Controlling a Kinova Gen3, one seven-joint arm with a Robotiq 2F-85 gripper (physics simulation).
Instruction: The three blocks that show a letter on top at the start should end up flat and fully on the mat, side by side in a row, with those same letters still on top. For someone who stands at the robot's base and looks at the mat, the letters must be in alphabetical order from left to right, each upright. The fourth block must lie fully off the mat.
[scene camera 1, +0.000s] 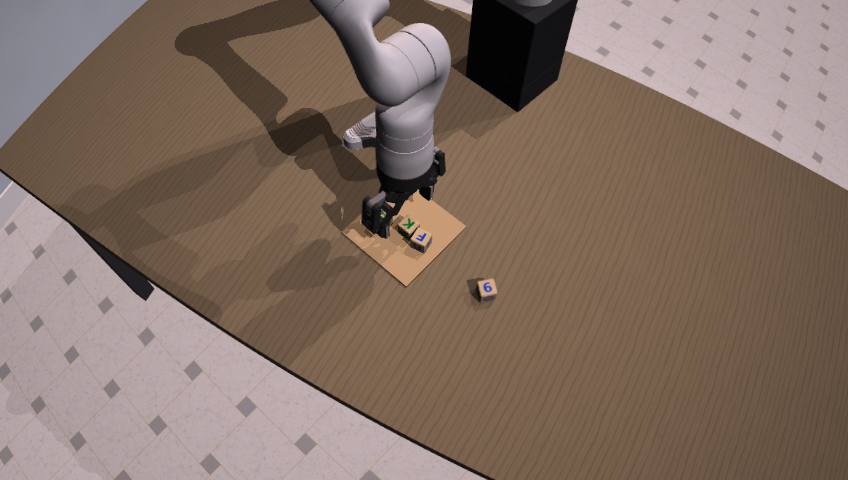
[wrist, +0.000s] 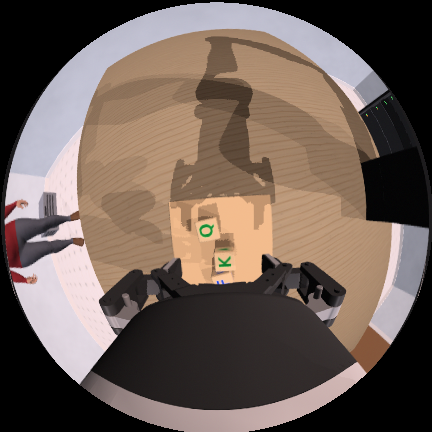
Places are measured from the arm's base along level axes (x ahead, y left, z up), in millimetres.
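Where they show: gripper, fingertip midpoint: (scene camera 1: 404, 214) (wrist: 221, 265).
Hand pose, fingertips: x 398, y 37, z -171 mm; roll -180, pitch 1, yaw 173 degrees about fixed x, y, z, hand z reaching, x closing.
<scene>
Each offset is from my fingertips to the top centre of the thing. "pt": to the spot under its first point. Level surfaces: height alone.
My gripper (scene camera 1: 405, 214) (wrist: 221, 265) is open and empty, low over the mat {dy -5, dx -2, dz -50 mm} (scene camera 1: 441, 224) (wrist: 247, 225). The block with green K on top {pt dy +6, dx -1, dz -25 mm} (scene camera 1: 408, 224) (wrist: 224, 261) lies on the mat, between the fingertips as the wrist view shows it. The block with blue F on top (scene camera 1: 421, 238) (wrist: 221, 278) lies close beside K; the gripper body hides part of it in the wrist view. The block with green Q on top (scene camera 1: 383, 214) (wrist: 207, 230) lies on the mat, apart from K and sideways of the K–F line; a finger mostly hides it in the scene view. The block showing blue 6 {dy +161, dx +14, dz -29 mm} (scene camera 1: 487, 288) lies off the mat on the table.
The wooden table {dz -55 mm} (scene camera 1: 624, 267) (wrist: 310, 165) surrounds the mat. A black pedestal (scene camera 1: 514, 53) (wrist: 395, 187) stands at the table's far side in the scene view. The arm's shadow falls across the table and part of the mat. A person's legs (wrist: 42, 235) show at the left in the wrist view.
</scene>
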